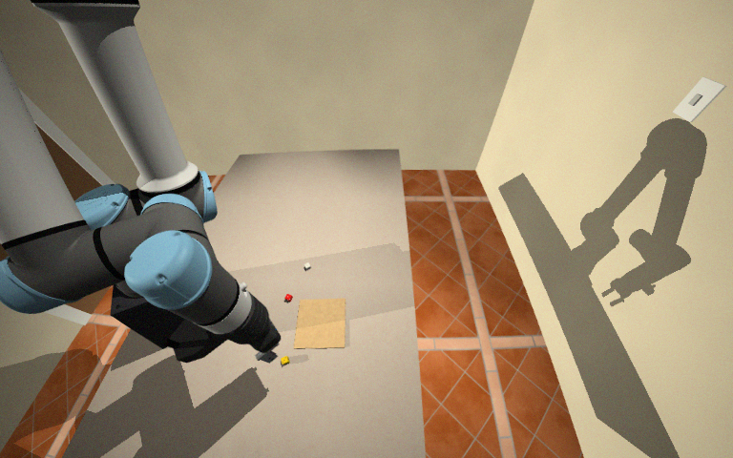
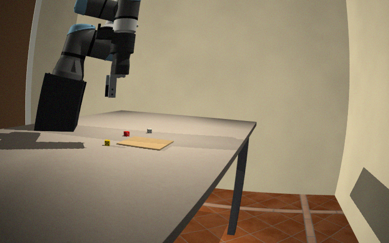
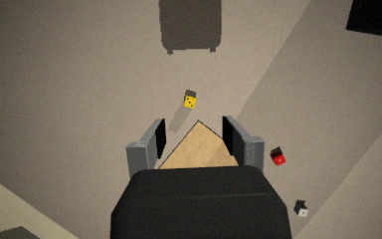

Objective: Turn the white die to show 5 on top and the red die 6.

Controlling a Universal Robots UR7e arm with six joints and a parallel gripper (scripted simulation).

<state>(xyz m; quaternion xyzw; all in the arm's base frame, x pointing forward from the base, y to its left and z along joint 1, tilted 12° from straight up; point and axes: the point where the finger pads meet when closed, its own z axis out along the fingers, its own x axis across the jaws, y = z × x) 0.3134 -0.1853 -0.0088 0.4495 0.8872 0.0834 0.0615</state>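
Right now my hand is 150 mm above the yellow die and 10 mm to the left of it. Also, from my hand: white die: 280 mm to the left, 150 mm below, 50 mm ahead; red die: 170 mm to the left, 150 mm below, 10 mm behind; tan mat: 160 mm below, 90 mm to the left, 90 mm ahead.
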